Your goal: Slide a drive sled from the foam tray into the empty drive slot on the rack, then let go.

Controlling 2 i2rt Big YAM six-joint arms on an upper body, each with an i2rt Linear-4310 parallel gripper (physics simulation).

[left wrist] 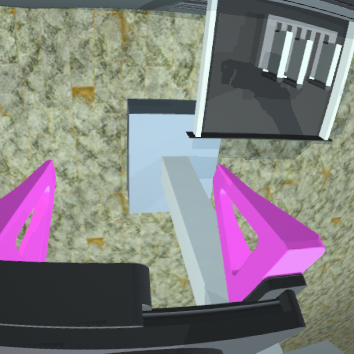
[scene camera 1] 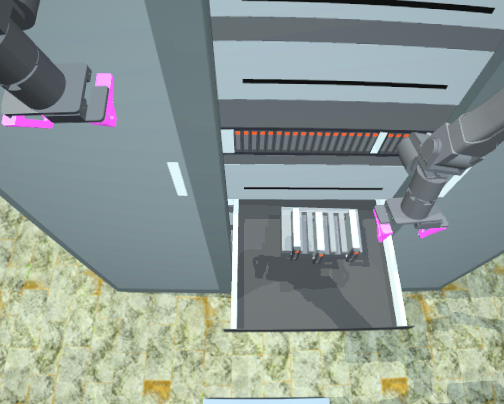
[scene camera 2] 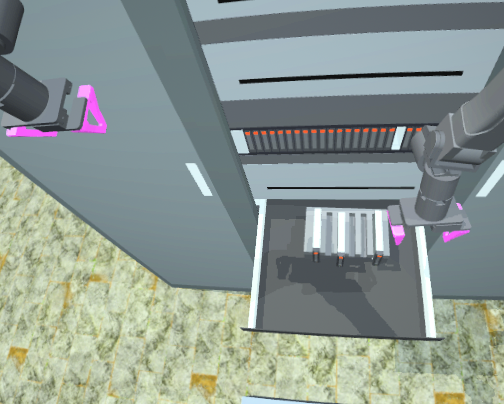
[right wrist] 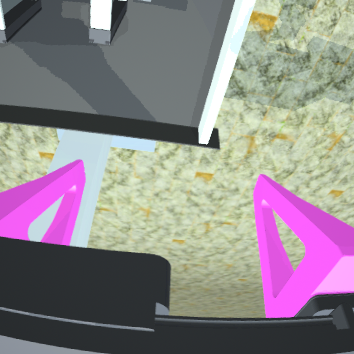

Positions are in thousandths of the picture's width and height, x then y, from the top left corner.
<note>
My left gripper (scene camera 1: 166,306) is open and holds nothing. My right gripper (scene camera 2: 834,598) is open and holds nothing. I also see a dark shelf (scene camera 2: 576,729) and a grey rack panel (scene camera 1: 255,501).
My left gripper shows as well in the left wrist view (left wrist: 386,479) and in scene camera 2 (scene camera 2: 160,323). My right gripper shows as well in scene camera 1 (scene camera 1: 793,588) and in the right wrist view (right wrist: 482,496). The dark shelf is seen too in the left wrist view (left wrist: 662,284), in scene camera 1 (scene camera 1: 537,726) and in the right wrist view (right wrist: 459,219).
</note>
